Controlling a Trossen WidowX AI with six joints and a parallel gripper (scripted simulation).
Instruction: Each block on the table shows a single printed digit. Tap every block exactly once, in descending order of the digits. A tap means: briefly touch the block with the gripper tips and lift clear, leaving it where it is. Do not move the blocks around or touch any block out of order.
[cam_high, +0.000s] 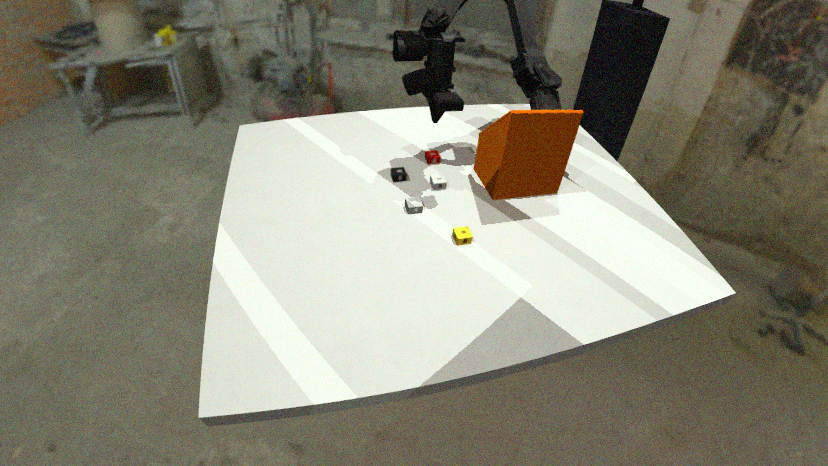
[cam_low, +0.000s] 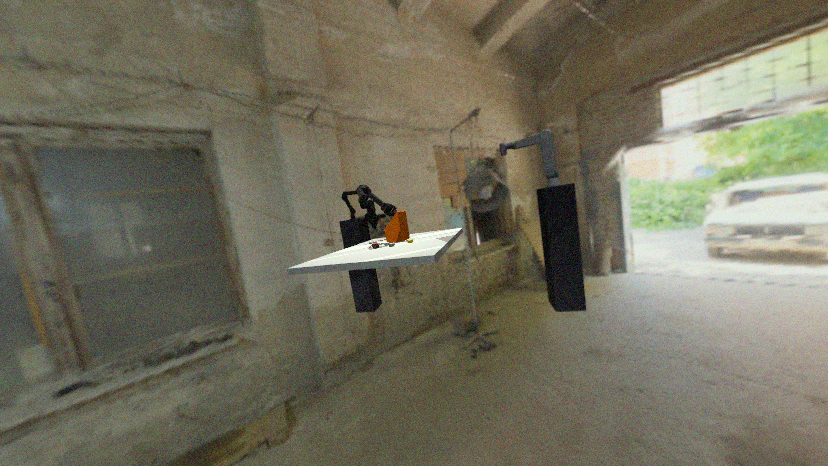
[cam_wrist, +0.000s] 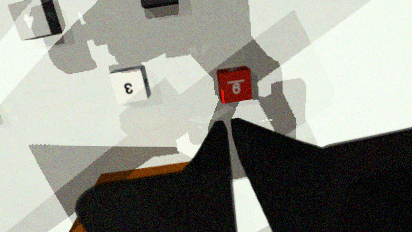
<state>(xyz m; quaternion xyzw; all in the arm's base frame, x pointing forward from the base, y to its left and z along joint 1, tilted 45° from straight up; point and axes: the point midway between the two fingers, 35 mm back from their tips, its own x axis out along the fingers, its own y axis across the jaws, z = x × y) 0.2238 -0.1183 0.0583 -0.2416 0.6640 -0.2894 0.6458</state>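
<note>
Now: gripper tip 2 cm short of the yellow block, 26 cm to the right of it and 12 cm above it. Round my gripper tip: red block 1 cm behind, 3 cm to the right, 12 cm below; then white block 1 cm ahead, 8 cm to the left, 12 cm below; then black block 9 cm ahead, 3 cm to the left, 12 cm below.
</note>
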